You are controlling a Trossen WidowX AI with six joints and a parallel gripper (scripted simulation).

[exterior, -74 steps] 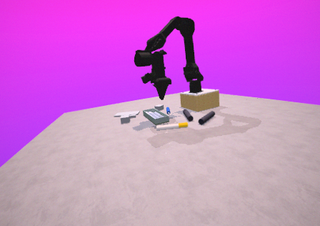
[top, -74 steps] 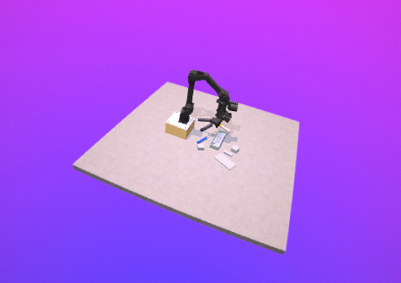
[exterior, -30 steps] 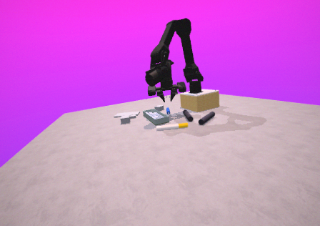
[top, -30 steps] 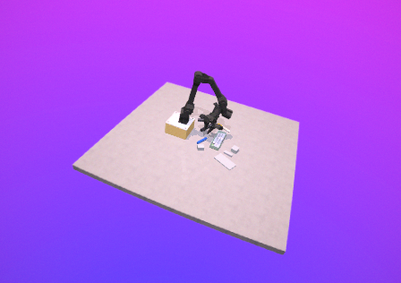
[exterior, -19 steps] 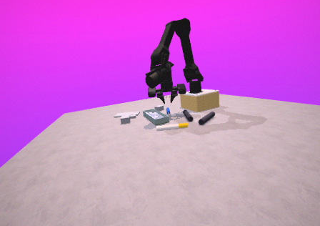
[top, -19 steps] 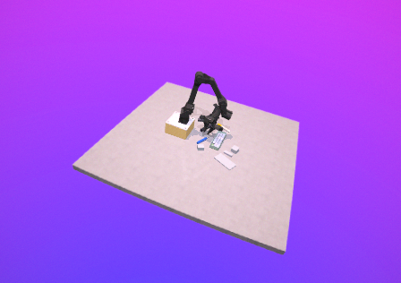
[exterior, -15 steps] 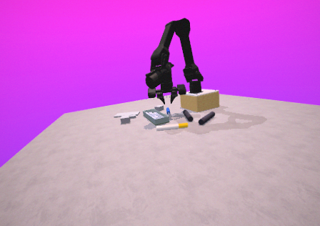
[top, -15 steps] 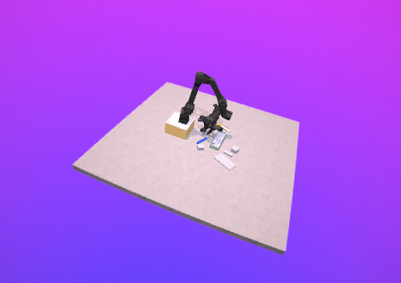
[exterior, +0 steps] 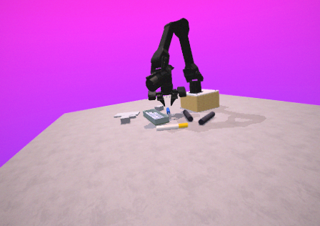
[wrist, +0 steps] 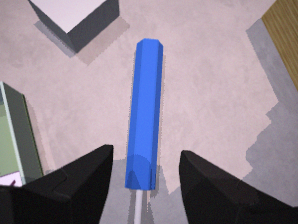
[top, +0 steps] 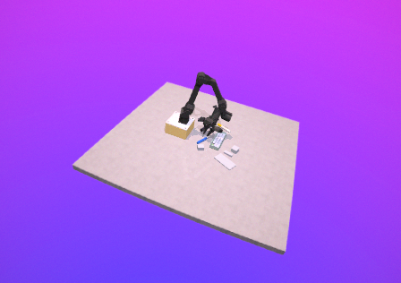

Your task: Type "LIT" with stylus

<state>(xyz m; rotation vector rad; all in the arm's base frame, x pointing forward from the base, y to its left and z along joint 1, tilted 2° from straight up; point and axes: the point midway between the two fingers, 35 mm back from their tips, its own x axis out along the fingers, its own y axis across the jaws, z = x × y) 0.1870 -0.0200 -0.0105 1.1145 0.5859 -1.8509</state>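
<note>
The stylus is 3 cm below my gripper tip. From my gripper tip the other things lie so: grey stylus tip (3 cm to the left, 3 cm below, 2 cm ahead).
</note>
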